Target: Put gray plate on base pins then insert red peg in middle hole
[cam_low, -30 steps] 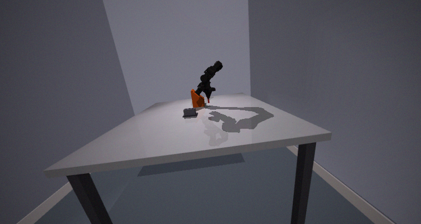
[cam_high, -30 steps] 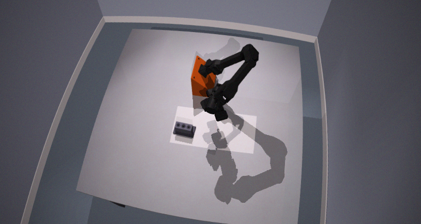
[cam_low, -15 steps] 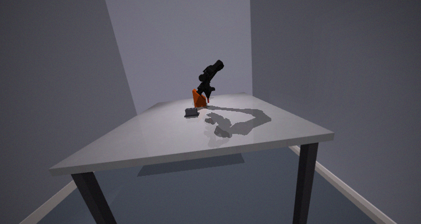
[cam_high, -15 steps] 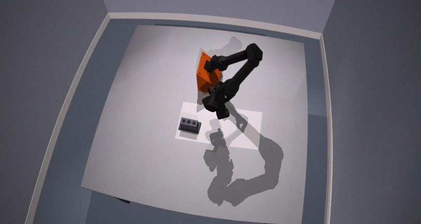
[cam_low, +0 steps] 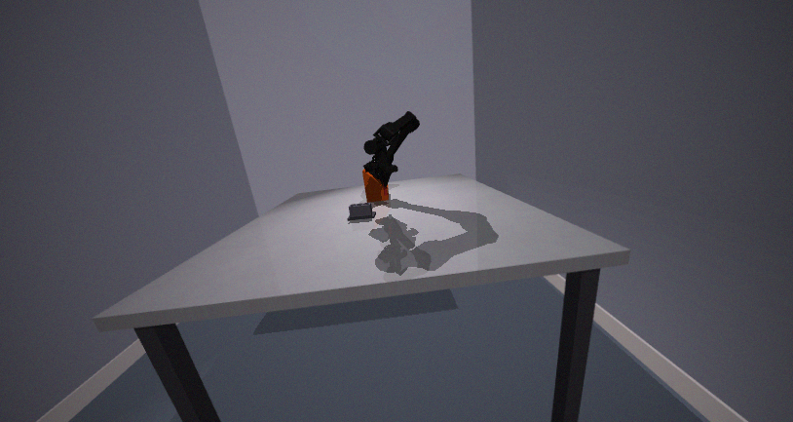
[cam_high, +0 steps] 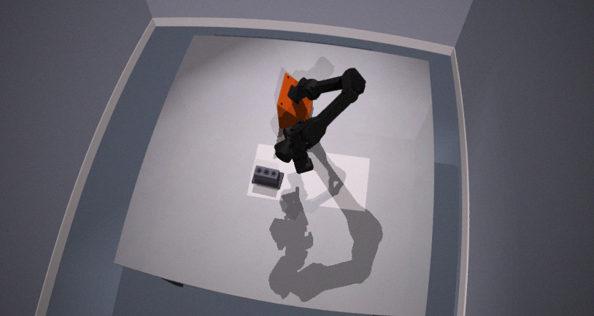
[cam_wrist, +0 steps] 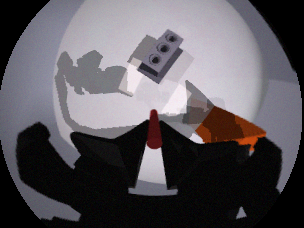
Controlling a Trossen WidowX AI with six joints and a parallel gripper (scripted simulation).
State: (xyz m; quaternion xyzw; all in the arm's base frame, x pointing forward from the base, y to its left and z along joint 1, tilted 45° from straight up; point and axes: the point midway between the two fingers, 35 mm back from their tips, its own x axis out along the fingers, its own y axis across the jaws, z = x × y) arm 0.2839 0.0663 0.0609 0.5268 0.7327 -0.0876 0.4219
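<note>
The gray plate lies 11 cm to the right of my gripper tip, 7 cm below it and 6 cm ahead of it. Also, from my gripper tip: red peg right at my gripper tip.
</note>
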